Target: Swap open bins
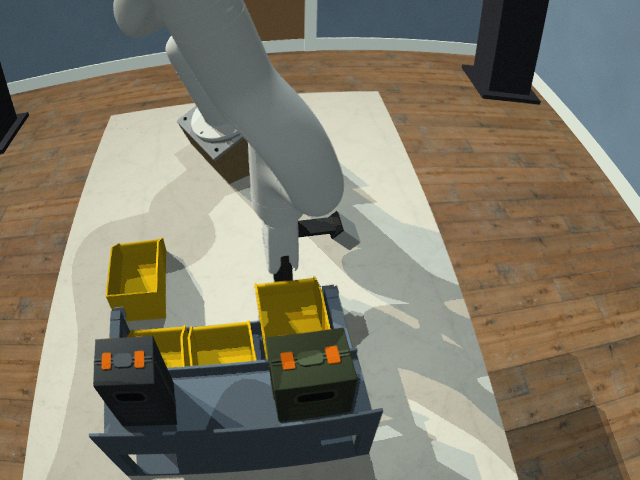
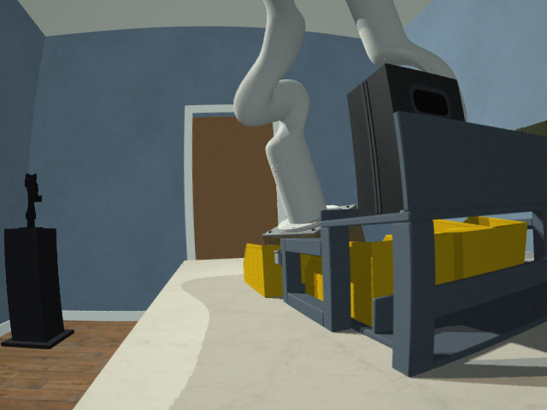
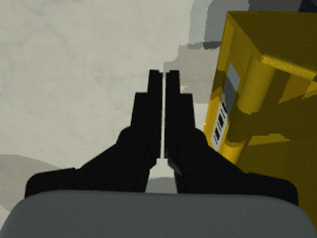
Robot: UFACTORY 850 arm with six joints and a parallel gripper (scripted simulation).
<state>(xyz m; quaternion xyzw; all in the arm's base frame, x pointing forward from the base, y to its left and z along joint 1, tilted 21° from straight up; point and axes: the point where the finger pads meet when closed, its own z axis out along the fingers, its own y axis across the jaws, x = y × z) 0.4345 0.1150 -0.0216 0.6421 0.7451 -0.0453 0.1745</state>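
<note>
The shelf lip is 9 cm ahead of my hand, 10 cm to the right of it and 3 cm below it. From my hand the other things lie so: dark grey case (29 cm ahead, 20 cm to the right, 12 cm above); green case (27 cm ahead, 3 cm to the left, 10 cm above).
</note>
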